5 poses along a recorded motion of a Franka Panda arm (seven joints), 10 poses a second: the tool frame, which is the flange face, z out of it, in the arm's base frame.
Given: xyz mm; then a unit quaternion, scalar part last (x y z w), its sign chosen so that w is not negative.
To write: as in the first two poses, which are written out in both.
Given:
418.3 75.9 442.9 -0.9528 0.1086 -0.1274 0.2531
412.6 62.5 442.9 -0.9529 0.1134 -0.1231 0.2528
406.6 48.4 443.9 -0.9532 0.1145 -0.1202 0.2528
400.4 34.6 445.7 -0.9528 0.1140 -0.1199 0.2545
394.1 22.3 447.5 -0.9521 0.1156 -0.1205 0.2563
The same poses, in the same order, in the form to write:
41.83 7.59 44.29 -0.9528 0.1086 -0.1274 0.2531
41.26 6.25 44.29 -0.9529 0.1134 -0.1231 0.2528
40.66 4.84 44.39 -0.9532 0.1145 -0.1202 0.2528
40.04 3.46 44.57 -0.9528 0.1140 -0.1199 0.2545
39.41 2.23 44.75 -0.9521 0.1156 -0.1205 0.2563

